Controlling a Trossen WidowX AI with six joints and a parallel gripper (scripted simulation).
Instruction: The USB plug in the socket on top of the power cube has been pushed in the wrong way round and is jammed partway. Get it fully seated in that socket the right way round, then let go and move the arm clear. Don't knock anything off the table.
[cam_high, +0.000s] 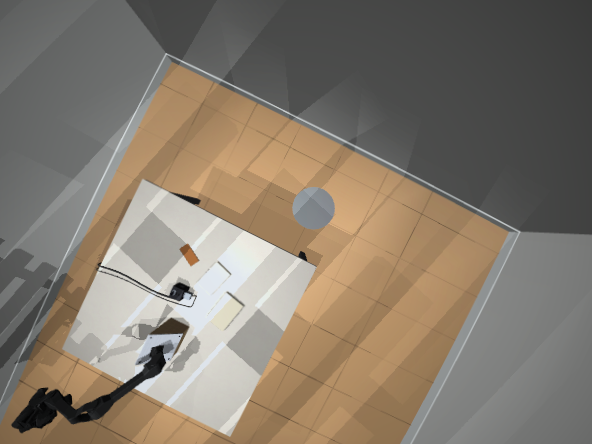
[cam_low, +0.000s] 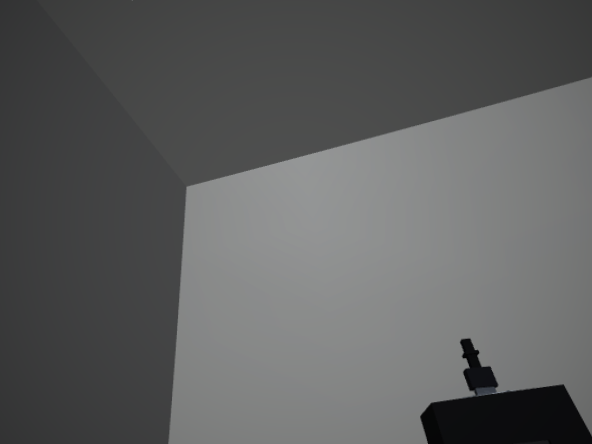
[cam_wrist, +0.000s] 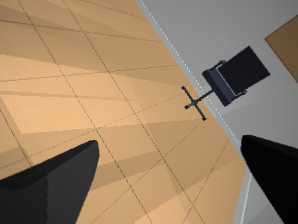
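The USB plug is 73 cm ahead of my gripper tip, 27 cm to the right of it and 26 cm below it. Round my gripper tip: orange block: 97 cm ahead, 25 cm to the right, 35 cm below.
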